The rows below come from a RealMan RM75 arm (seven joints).
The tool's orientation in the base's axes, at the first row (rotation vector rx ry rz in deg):
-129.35 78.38 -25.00
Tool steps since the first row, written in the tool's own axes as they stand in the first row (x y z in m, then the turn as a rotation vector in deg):
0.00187 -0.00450 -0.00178 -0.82 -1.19 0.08
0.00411 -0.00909 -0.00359 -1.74 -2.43 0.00
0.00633 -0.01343 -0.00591 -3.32 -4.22 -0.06
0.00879 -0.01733 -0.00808 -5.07 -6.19 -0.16
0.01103 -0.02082 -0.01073 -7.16 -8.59 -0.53
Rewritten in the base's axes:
0.00332 -0.00027 0.00397 0.55 1.22 0.55
0.00687 -0.00083 0.00803 1.02 2.52 1.25
0.00997 -0.00159 0.01239 1.60 4.62 2.21
0.01292 -0.00271 0.01639 2.22 6.94 3.30
0.01523 -0.00390 0.02057 2.87 9.68 4.84

